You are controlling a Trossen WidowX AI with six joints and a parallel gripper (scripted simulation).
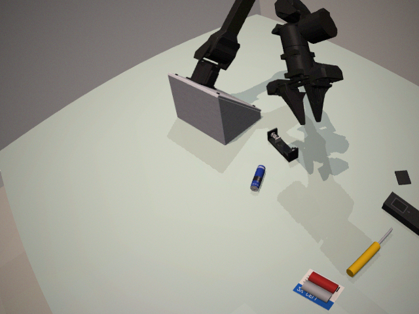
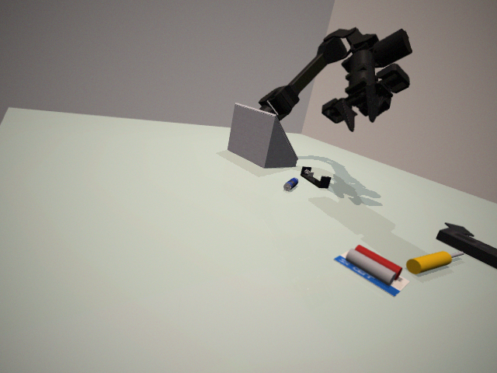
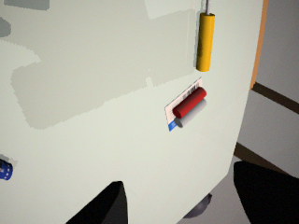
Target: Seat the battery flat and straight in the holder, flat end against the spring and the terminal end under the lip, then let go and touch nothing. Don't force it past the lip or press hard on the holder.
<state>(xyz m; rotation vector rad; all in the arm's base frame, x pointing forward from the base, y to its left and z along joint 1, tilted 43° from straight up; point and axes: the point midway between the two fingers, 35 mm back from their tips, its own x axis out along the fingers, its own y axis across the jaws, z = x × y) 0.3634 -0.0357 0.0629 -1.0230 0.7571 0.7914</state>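
Now: the battery 90 mm behind my gripper tip, 70 mm to the right of it and 170 mm below it. Round my gripper tip: black square 180 mm ahead, 200 mm to the left, 180 mm below; then black remote 270 mm ahead, 100 mm to the left, 160 mm below; then yellow screwdriver 240 mm ahead, 30 mm to the right, 170 mm below.
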